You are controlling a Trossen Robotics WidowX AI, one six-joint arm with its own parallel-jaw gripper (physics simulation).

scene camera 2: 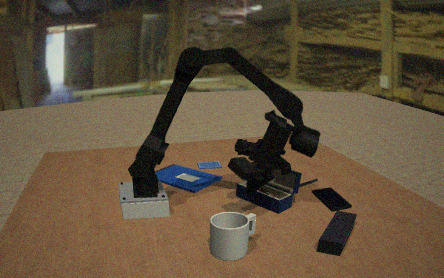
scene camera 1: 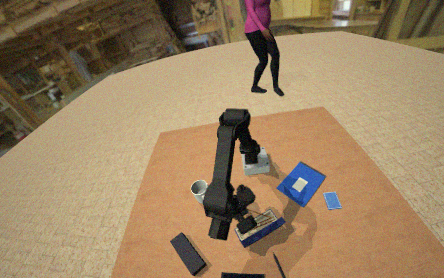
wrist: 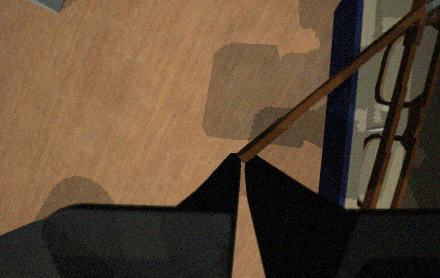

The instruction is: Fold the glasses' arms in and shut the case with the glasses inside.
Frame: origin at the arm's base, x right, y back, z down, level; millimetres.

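Seen in the pictures: gripper, fingertip midpoint: (scene camera 2: 248,193) (wrist: 241,162); arm's base, origin of the base link: (scene camera 2: 145,192) (scene camera 1: 251,159).
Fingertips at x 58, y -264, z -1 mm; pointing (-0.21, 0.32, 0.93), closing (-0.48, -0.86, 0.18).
Observation:
Offsets run from my fingertips to a thing's top centre. "spot": to the spot under its first point.
The blue glasses case (scene camera 1: 264,233) (scene camera 2: 267,201) (wrist: 339,125) stands open on the table with its lid raised. The brown-framed glasses {dx -49, dy -23, dz -13 mm} (wrist: 407,95) lie inside, their lenses partly showing in the wrist view; a brown strip runs across the lenses. One thin brown arm (wrist: 320,95) of the glasses sticks out over the case's wall, unfolded at a slant. My gripper (wrist: 241,162) is beside the case with its fingertips together on the end of that arm. In the scene views my gripper's body hides part of the case and glasses.
A white mug {spot: dx +206, dy +128, dz +38 mm} (scene camera 1: 199,189) (scene camera 2: 229,237), a black box {dx +219, dy -165, dz +21 mm} (scene camera 1: 188,253) (scene camera 2: 337,232), a black phone {dx +10, dy -266, dz +48 mm} (scene camera 1: 243,275) (scene camera 2: 331,199), a pen {dx -126, dy -229, dz +47 mm} (scene camera 1: 279,265) (scene camera 2: 308,182), a blue book {dx -288, dy +128, dz +48 mm} (scene camera 1: 311,175) (scene camera 2: 205,184) and a blue card {dx -394, dy +16, dz +51 mm} (scene camera 1: 332,200) (scene camera 2: 209,165) lie around the case.

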